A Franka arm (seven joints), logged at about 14 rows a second.
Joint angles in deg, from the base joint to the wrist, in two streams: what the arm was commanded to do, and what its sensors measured. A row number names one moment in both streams.
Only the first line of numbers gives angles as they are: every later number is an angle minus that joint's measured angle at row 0.
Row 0, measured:
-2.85, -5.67, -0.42, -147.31, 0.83, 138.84, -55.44
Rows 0 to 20, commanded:
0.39, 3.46, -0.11, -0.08, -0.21, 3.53, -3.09
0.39, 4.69, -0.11, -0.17, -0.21, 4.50, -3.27
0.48, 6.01, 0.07, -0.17, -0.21, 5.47, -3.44
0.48, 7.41, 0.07, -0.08, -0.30, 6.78, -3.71
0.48, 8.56, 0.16, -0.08, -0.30, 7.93, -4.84
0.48, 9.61, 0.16, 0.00, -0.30, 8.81, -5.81
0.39, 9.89, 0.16, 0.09, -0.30, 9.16, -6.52
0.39, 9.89, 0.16, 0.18, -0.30, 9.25, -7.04
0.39, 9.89, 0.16, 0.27, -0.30, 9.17, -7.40
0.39, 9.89, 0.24, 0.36, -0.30, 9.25, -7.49
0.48, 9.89, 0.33, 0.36, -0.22, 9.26, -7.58
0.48, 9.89, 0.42, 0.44, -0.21, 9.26, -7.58
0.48, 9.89, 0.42, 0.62, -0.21, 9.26, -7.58
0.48, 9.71, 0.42, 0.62, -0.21, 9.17, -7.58
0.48, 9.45, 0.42, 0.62, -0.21, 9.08, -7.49
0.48, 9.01, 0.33, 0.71, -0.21, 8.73, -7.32
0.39, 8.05, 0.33, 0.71, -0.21, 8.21, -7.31
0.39, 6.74, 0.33, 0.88, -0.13, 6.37, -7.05
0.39, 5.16, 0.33, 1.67, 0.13, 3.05, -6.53
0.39, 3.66, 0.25, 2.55, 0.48, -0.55, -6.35
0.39, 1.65, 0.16, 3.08, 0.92, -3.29, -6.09
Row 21, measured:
0.39, 6.84, 0.46, 2.35, 0.09, 2.44, -6.10
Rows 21 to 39, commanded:
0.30, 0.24, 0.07, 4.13, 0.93, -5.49, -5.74
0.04, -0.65, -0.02, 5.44, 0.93, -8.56, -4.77
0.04, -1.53, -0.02, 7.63, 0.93, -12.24, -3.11
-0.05, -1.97, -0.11, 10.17, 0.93, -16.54, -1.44
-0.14, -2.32, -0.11, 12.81, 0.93, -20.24, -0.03
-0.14, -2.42, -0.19, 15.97, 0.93, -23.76, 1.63
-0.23, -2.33, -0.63, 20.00, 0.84, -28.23, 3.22
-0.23, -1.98, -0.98, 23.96, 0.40, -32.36, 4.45
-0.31, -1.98, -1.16, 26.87, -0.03, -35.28, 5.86
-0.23, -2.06, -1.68, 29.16, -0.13, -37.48, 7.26
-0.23, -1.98, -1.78, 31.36, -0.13, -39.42, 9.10
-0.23, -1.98, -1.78, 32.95, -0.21, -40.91, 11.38
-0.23, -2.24, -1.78, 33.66, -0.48, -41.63, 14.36
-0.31, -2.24, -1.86, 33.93, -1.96, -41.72, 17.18
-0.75, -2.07, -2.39, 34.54, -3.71, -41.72, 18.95
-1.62, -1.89, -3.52, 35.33, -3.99, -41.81, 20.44
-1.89, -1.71, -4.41, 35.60, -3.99, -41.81, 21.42
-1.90, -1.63, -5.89, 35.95, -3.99, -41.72, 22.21
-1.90, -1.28, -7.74, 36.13, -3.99, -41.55, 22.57
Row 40, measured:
-1.65, -2.45, -5.29, 33.94, -3.31, -40.33, 20.68
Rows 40 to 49, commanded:
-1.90, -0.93, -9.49, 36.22, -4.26, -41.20, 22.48
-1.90, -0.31, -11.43, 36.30, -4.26, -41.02, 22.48
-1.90, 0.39, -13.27, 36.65, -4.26, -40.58, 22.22
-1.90, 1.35, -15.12, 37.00, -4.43, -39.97, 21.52
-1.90, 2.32, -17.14, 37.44, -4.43, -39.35, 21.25
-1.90, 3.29, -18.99, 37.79, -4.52, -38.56, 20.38
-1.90, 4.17, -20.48, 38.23, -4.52, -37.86, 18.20
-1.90, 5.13, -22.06, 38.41, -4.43, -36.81, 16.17
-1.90, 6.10, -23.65, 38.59, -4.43, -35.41, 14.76
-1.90, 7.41, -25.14, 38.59, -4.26, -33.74, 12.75
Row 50, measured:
-2.31, 4.36, -22.54, 36.28, -4.06, -35.12, 16.10
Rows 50 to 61, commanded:
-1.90, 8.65, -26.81, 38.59, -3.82, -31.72, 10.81
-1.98, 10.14, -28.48, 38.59, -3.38, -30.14, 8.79
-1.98, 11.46, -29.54, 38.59, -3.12, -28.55, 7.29
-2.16, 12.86, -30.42, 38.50, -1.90, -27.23, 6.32
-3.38, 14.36, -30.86, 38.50, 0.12, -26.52, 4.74
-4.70, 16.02, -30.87, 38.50, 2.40, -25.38, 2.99
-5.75, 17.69, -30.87, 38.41, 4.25, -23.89, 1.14
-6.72, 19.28, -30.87, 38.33, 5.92, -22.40, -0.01
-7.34, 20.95, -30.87, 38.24, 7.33, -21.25, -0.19
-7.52, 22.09, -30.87, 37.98, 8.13, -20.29, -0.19
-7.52, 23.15, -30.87, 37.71, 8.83, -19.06, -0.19
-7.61, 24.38, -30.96, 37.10, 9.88, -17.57, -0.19
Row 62, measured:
-7.40, 21.84, -30.79, 36.52, 7.47, -19.40, 0.89
